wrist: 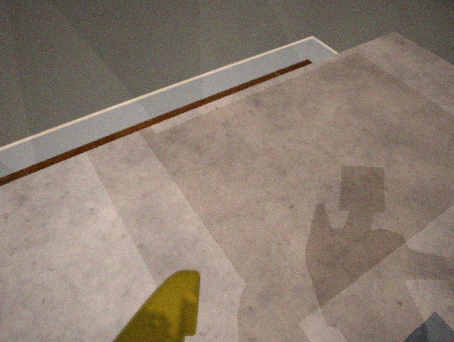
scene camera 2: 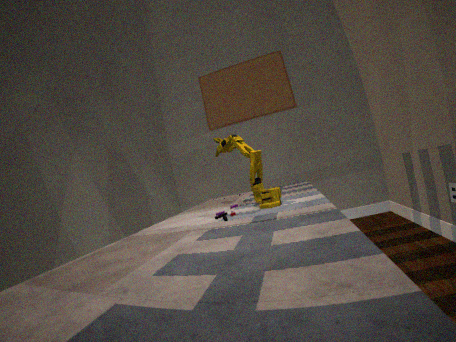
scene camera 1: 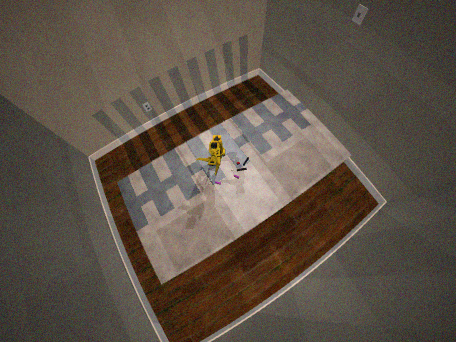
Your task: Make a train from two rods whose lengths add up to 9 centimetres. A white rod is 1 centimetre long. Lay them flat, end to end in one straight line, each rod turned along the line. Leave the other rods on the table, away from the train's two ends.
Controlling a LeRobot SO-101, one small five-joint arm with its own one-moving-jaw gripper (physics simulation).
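Pixels of known places: hand, its tool point: (wrist: 198,294) (scene camera 2: 216,156) (scene camera 1: 214,174); arm's base, origin of its link: (scene camera 2: 266,206).
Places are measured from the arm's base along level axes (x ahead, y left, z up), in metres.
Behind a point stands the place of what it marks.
Observation:
My yellow gripper (scene camera 1: 207,167) (scene camera 2: 216,147) @(y -0.142, x 0.224, z 0.280 m) is fully open and empty, raised high above the table. One notched jaw (wrist: 172,310) @(y -0.136, x 0.221, z 0.290 m) shows in the wrist view. A purple rod (scene camera 1: 217,183) @(y -0.130, x 0.186, z 0.008 m) lies below the gripper in scene camera 1. A second purple rod (scene camera 1: 236,176) @(y 0.008, x 0.215, z 0.010 m) lies to its right. Two black rods, one (scene camera 1: 242,169) @(y 0.073, x 0.193, z 0.008 m) nearly level and one (scene camera 1: 246,161) @(y 0.133, x 0.157, z 0.007 m) slanted, lie farther right with their near ends close. A small red rod (scene camera 1: 238,163) @(y 0.076, x 0.138, z 0.007 m) (scene camera 2: 233,213) @(y 0.078, x 0.130, z 0.008 m) lies beside them. In scene camera 2 the rods are tiny and partly overlap. The white rod is too small to make out surely.
The pale stone-patterned table top (scene camera 1: 250,200) @(y -0.006, x 0.408, z 0.000 m) (scene camera 2: 125,255) @(y 0.460, x 0.360, z 0.000 m) (wrist: 280,165) @(y -0.360, x 0.410, z 0.000 m) carries grey-blue shadow bands near the arm's base (scene camera 2: 270,197) @(y 0.015, x -0.025, z 0.037 m). The arm's shadow falls on the table in the wrist view. A brown board (scene camera 2: 247,90) hangs on the wall behind. Dark wooden floor (scene camera 1: 280,240) surrounds the table.

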